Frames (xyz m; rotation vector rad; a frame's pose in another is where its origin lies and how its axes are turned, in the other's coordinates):
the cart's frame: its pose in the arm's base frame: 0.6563 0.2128 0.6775 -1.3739 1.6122 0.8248
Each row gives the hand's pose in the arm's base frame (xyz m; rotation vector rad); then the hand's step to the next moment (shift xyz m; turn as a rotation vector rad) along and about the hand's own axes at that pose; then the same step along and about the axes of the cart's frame.
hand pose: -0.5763 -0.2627 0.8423 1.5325 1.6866 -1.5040
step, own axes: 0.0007 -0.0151 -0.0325 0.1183 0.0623 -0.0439
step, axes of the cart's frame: -0.0286 0.0074 0.0203 0.0648 -0.0140 0.1241
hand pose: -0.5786 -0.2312 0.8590 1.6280 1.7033 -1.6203
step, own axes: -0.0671 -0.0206 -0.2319 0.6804 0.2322 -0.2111
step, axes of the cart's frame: -0.2013 -0.0870 0.1030 0.3337 0.0382 0.6698
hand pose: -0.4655 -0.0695 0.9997 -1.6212 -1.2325 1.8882
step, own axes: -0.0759 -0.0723 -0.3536 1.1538 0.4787 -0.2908
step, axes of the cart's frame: -0.1708 -0.3071 0.1119 0.6618 0.0939 1.0946
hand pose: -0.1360 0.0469 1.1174 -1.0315 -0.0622 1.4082
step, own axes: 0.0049 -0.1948 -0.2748 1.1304 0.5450 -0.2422
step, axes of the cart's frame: 0.0744 -0.3277 -0.0239 0.6673 0.1771 1.0755
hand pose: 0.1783 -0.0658 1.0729 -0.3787 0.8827 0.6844
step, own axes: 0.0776 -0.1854 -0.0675 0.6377 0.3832 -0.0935
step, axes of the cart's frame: 0.1436 -0.1429 -0.0627 0.3225 0.1400 0.6623
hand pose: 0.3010 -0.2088 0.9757 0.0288 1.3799 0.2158
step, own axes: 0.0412 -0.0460 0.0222 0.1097 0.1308 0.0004
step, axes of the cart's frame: 0.0521 -0.0393 -0.0071 0.0157 0.0283 0.1676
